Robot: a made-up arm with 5 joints. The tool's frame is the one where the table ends.
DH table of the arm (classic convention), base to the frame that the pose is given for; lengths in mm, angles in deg. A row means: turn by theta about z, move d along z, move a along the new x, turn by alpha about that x. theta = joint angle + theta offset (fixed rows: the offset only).
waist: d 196  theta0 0  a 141  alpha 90
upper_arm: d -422  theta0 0  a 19  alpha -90
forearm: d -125  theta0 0  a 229  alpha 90
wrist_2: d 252  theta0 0  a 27  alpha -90
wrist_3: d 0  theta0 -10.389  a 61  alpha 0
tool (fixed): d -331  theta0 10.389  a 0  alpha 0
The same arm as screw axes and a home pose.
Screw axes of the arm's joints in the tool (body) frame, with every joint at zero. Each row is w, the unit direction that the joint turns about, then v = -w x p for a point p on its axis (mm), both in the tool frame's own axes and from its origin. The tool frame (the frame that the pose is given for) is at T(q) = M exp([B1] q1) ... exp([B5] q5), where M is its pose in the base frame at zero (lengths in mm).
B1: w 0 0 1 v -159.0 476.0 0.0
B2: w 0 -1 0 v 456.0 0.0 335.0
B3: w 0 0 1 v 263.0 316.0 0.0
B4: w 0 -1 0 v 331.0 0.0 87.0
B5: w 0 0 1 v 11.0 60.0 0.0
M: xyz 476.0 159.0 -260.0 (mm) quaternion w x y z 1 0 0 0

